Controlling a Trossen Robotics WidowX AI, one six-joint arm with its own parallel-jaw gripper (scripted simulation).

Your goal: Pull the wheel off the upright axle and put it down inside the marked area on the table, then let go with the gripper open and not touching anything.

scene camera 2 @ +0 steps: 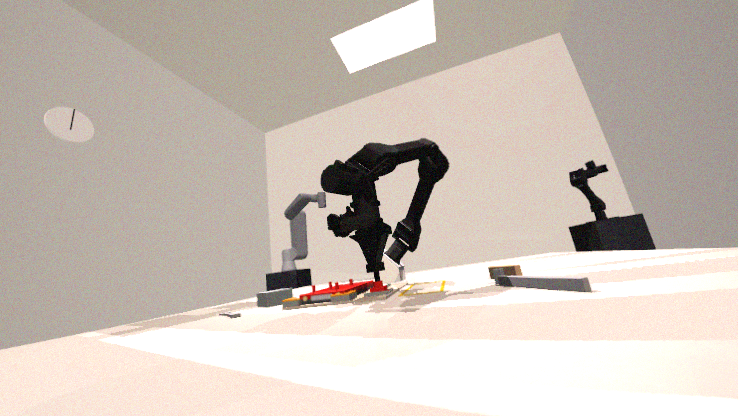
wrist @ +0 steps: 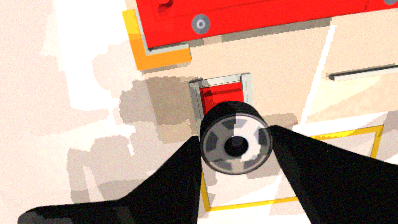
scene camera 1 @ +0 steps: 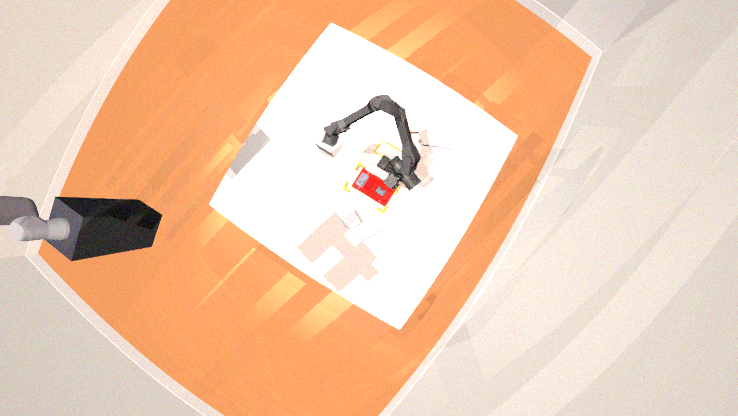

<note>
I see my gripper [scene camera 2: 375, 267] and a red board [scene camera 1: 366, 182].
My gripper also shows in the wrist view [wrist: 233, 137].
</note>
